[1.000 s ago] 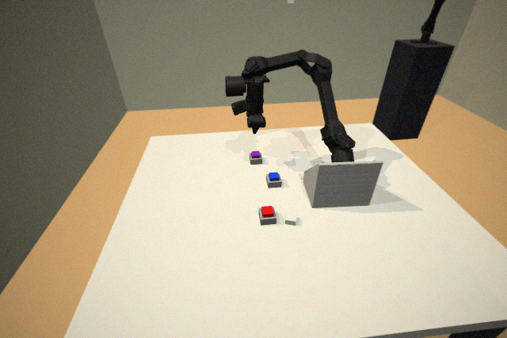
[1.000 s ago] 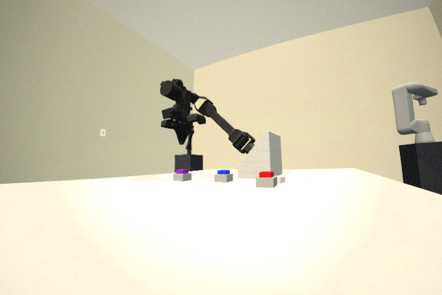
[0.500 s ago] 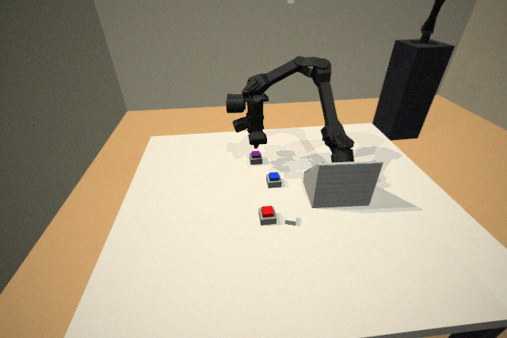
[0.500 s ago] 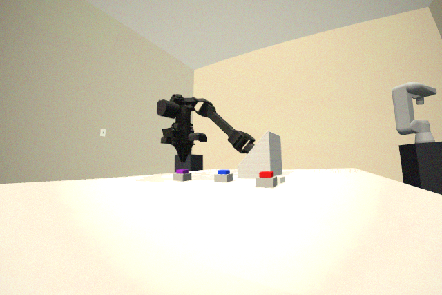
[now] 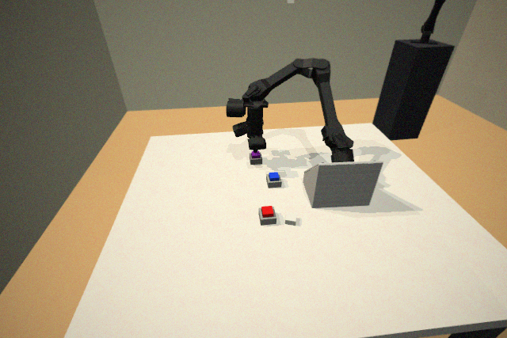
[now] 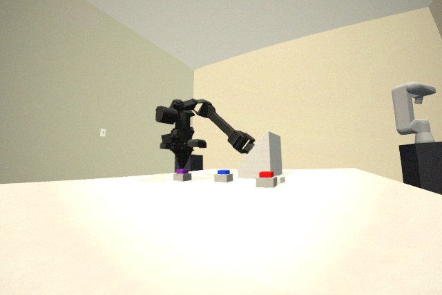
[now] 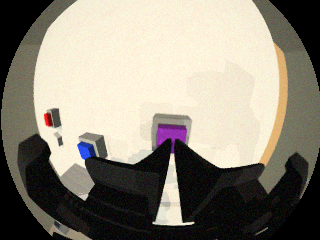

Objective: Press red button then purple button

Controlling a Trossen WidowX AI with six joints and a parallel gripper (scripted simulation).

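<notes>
The red button is 310 mm to the left of my gripper tip and 10 mm below it. Also, from my gripper tip: purple button (10 mm below); blue button (150 mm to the left, 50 mm behind, 10 mm below); grey block (330 mm to the left, 70 mm behind, 30 mm below).
</notes>
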